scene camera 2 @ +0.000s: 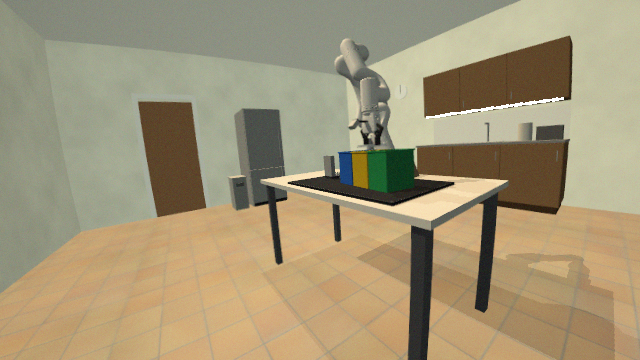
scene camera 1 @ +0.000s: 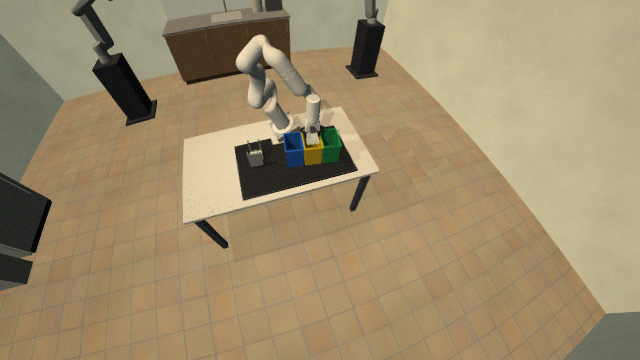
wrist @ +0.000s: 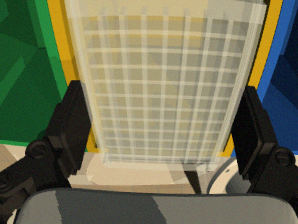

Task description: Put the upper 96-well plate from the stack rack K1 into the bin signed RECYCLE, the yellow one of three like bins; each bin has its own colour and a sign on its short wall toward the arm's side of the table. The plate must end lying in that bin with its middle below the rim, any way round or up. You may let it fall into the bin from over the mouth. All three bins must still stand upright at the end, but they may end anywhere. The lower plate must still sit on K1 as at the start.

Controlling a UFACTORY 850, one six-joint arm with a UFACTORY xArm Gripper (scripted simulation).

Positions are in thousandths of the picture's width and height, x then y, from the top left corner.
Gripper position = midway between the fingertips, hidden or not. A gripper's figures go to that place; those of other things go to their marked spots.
Labels:
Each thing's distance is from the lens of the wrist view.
my gripper (wrist: 545,453): 0.14 m
96-well plate (wrist: 529,592): 0.15 m

